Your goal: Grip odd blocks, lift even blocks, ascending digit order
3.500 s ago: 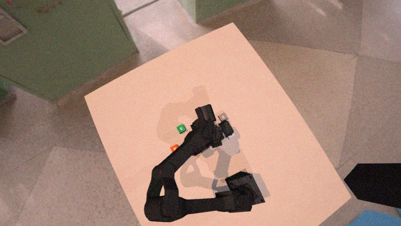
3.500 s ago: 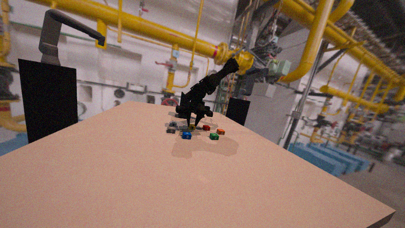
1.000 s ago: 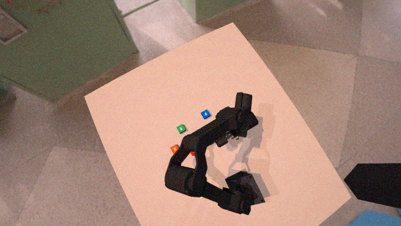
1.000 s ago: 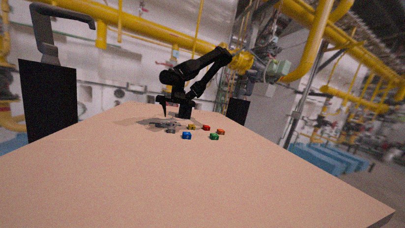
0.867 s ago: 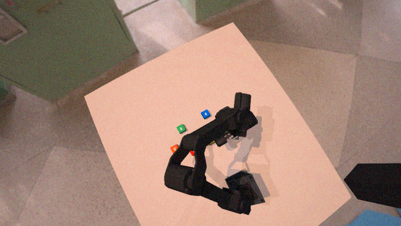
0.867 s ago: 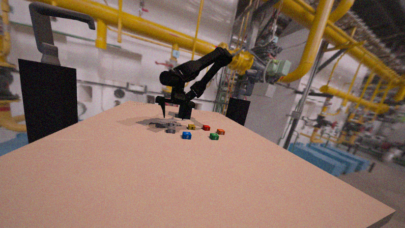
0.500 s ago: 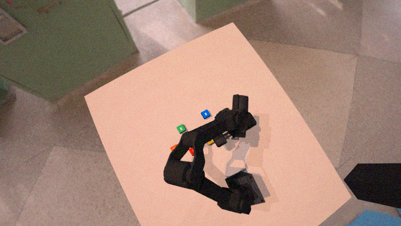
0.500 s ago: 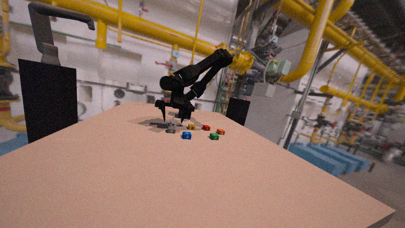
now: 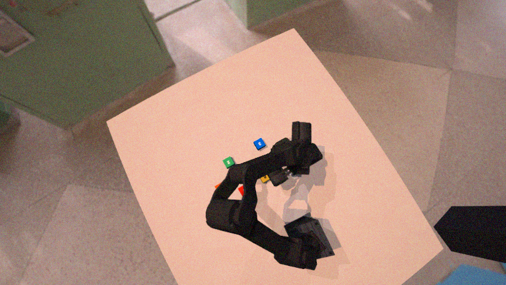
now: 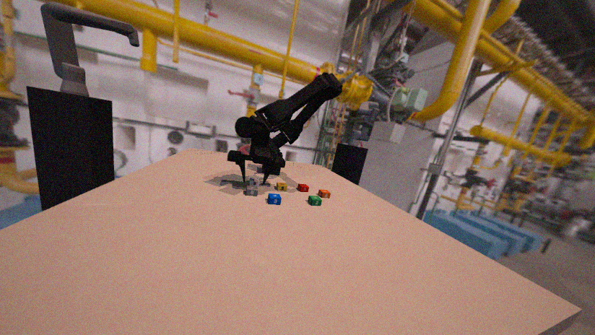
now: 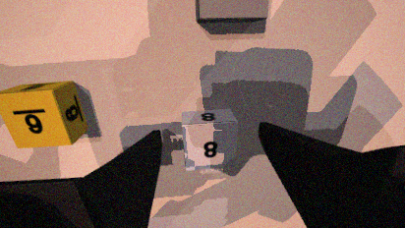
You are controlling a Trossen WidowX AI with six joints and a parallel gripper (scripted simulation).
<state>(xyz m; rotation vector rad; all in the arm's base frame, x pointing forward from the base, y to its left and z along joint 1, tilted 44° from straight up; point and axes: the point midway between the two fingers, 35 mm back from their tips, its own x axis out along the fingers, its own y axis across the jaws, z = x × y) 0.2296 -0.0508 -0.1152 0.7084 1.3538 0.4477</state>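
Right now my gripper tip is right at the white block. Also, from my gripper tip: blue block: 14 cm ahead, 4 cm to the left; grey block: 8 cm ahead, 2 cm to the right; yellow block: 3 cm ahead, 9 cm to the left.
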